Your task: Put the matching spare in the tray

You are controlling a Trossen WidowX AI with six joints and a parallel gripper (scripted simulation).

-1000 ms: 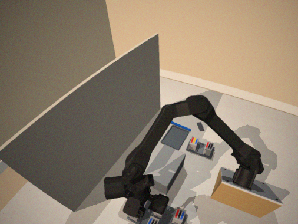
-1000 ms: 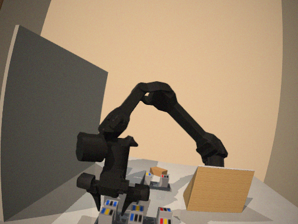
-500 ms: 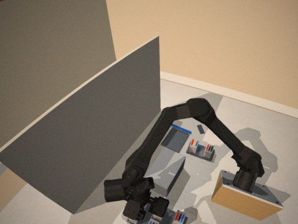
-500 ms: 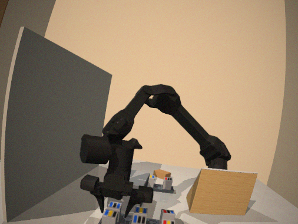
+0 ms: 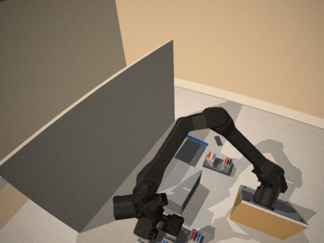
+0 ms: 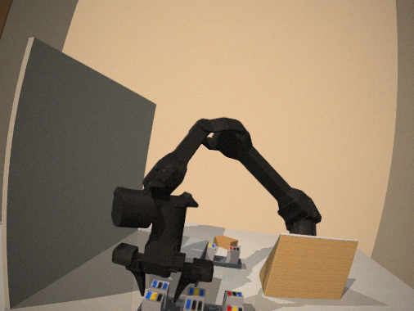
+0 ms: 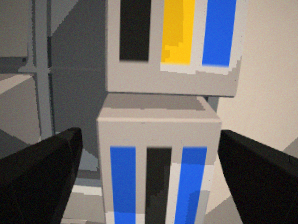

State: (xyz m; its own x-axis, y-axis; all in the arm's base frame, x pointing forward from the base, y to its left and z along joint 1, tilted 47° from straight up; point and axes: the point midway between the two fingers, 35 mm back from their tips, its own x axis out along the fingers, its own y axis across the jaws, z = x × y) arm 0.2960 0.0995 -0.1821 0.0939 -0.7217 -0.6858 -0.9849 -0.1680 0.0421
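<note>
The grey spare lies 20 mm above my gripper tip. The rest, counted from my gripper tip: dark grey tray: 360 mm to the right, 60 mm ahead, 10 mm below; then tall grey wall panel: 230 mm ahead, 210 mm above, 150 mm to the right; then rack: 350 mm to the right, 80 mm behind, 10 mm below.
</note>
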